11 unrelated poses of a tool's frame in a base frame.
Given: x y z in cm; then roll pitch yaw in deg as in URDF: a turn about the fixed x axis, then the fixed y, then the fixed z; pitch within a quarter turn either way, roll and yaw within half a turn.
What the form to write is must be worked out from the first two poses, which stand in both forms.
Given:
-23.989 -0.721 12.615 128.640 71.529 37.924
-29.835 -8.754 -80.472 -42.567 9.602 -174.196
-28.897 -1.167 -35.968 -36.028 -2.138 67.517
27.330 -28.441 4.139 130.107 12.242 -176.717
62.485 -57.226 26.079 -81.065 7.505 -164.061
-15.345 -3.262 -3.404 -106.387 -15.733 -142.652
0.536 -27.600 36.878 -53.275 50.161 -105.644
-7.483 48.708 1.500 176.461 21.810 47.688
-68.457 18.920 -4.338 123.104 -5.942 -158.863
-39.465 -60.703 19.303 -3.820 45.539 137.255
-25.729 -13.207 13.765 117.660 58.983 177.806
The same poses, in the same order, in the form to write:
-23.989 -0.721 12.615 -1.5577 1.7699 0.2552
-29.835 -8.754 -80.472 -1.6491 0.7581 -1.3257
-28.897 -1.167 -35.968 2.8004 0.6298 -1.6342
27.330 -28.441 4.139 1.4514 2.2518 1.2944
62.485 -57.226 26.079 -1.3131 1.4162 -1.4382
-15.345 -3.262 -3.404 -0.9985 1.8458 -1.8564
0.536 -27.600 36.878 -0.7933 1.1777 -0.5894
-7.483 48.708 1.500 -2.1443 2.7562 0.1530
-68.457 18.920 -4.338 2.0071 2.1451 1.6944
-39.465 -60.703 19.303 2.4888 0.7970 -0.0653
-25.729 -13.207 13.765 1.1103 1.8123 0.4893

